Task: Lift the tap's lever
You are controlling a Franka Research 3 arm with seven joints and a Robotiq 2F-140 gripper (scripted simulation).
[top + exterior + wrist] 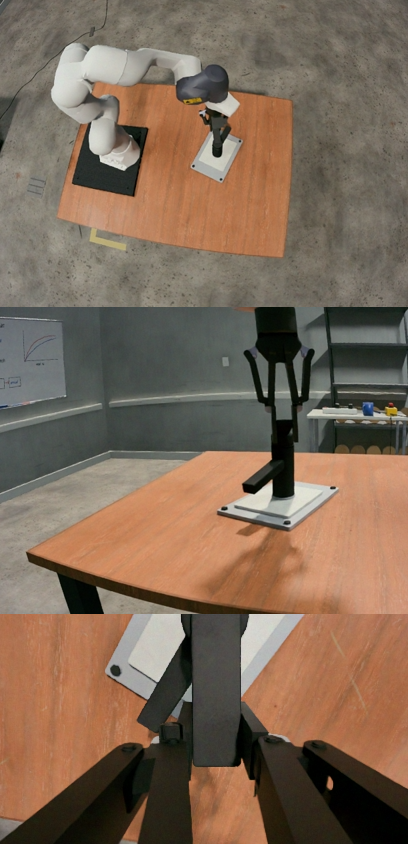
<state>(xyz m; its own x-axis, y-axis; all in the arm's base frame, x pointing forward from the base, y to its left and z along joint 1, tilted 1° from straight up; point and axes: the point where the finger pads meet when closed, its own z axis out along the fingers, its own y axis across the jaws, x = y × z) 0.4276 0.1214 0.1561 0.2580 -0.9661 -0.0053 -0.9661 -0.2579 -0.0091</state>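
Now: the lever 10 mm ahead of my hand, 30 mm to the right of it and 10 mm below it. The rest, counted from my hand: black tap: 20 mm ahead, 40 mm to the right, 60 mm below.
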